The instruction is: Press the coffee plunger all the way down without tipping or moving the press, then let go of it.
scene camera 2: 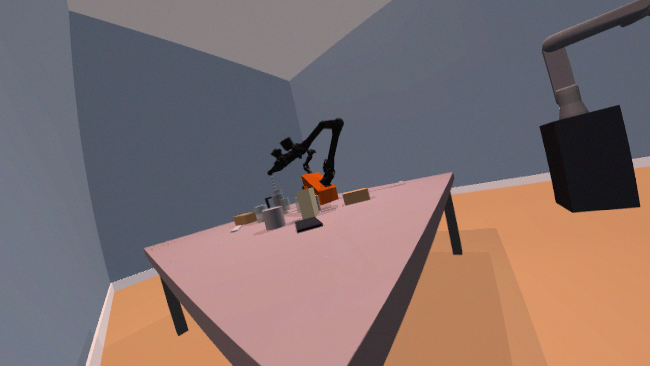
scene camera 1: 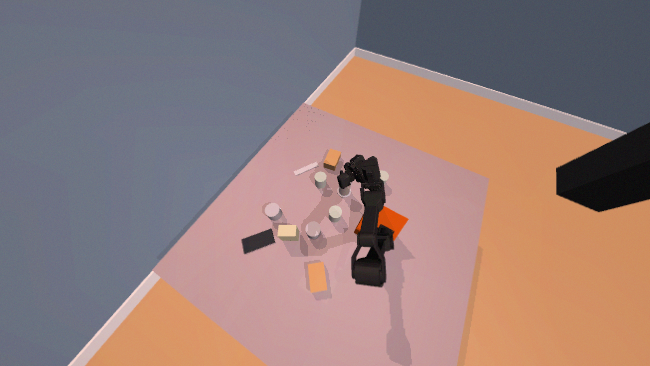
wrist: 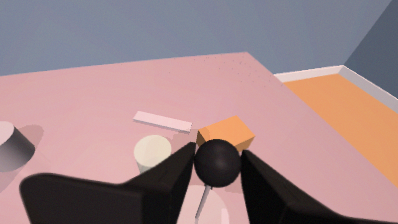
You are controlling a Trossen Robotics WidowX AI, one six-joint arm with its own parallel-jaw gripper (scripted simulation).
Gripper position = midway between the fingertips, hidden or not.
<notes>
I see my gripper [wrist: 218, 152] and an orange block [wrist: 233, 130].
</notes>
